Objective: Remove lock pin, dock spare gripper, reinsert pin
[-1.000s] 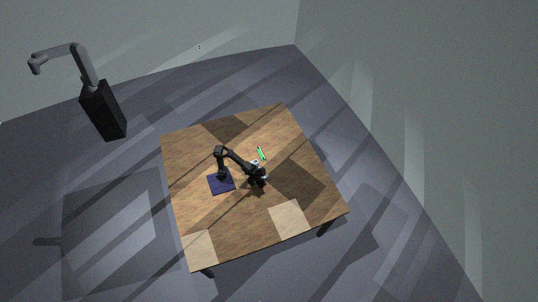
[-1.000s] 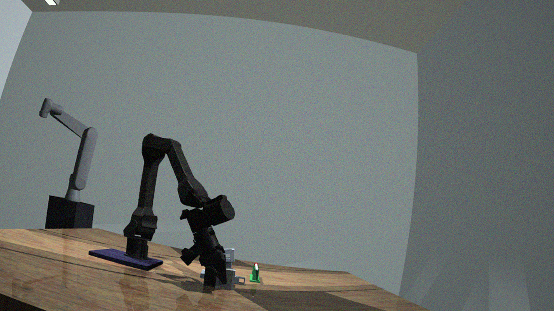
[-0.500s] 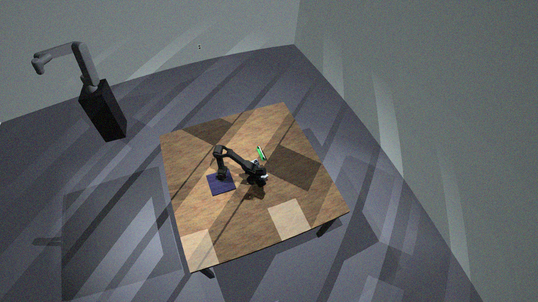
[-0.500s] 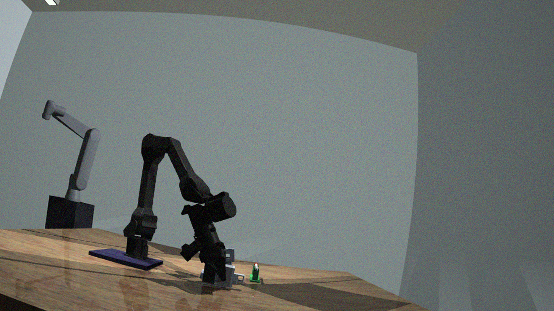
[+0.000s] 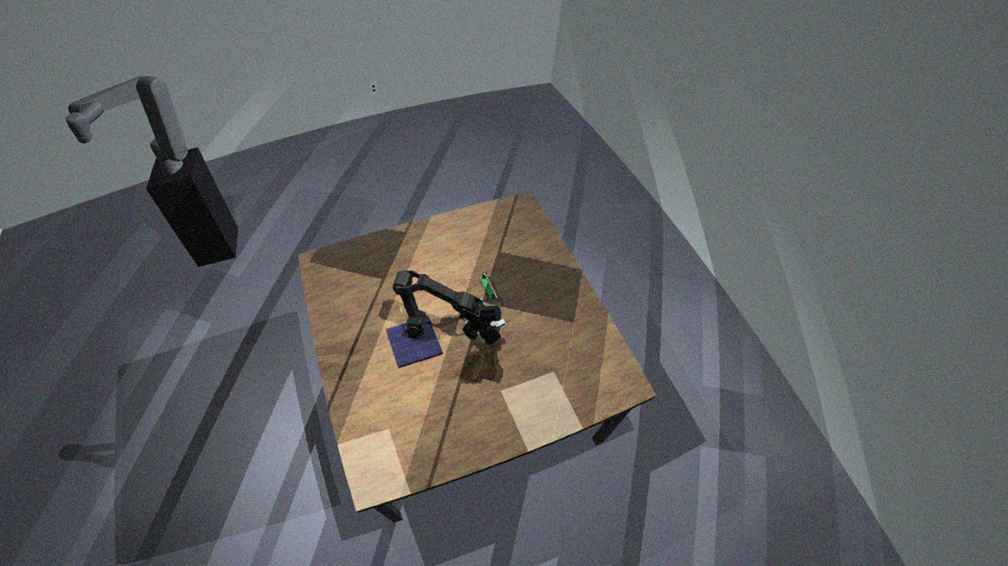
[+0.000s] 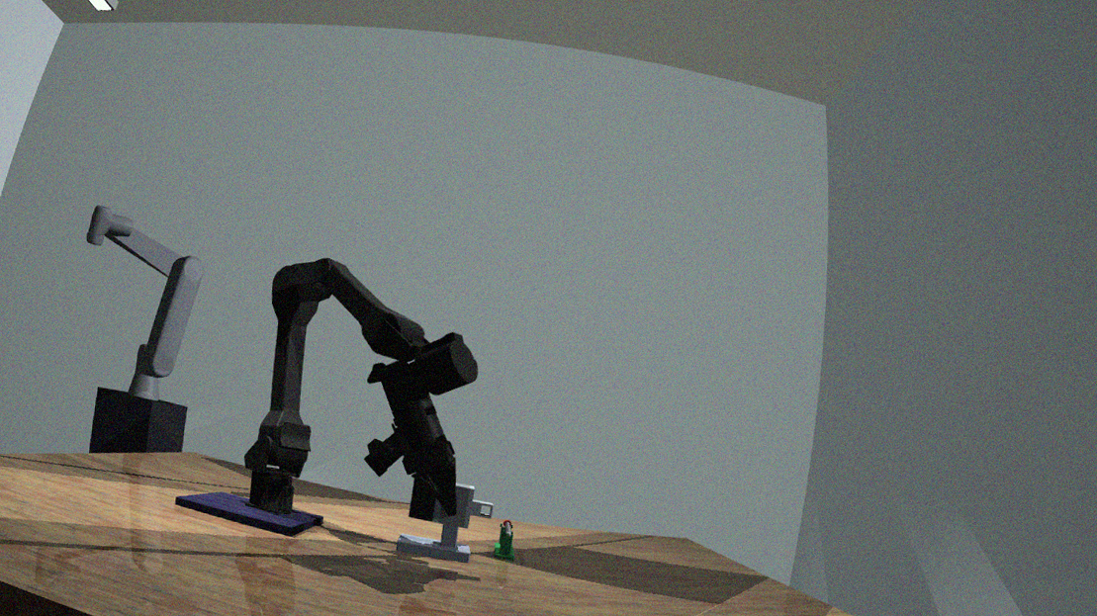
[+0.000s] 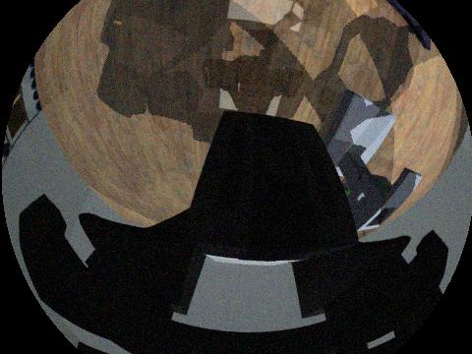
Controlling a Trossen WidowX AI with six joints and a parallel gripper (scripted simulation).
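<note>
My gripper tip is 3 cm past the grey mount, 12 cm to the right of it and 3 cm above it. The rest, counted from my gripper tip: green pin cradle: 6 cm ahead, 25 cm to the left, 6 cm below; then spare gripper: 1 cm above.
</note>
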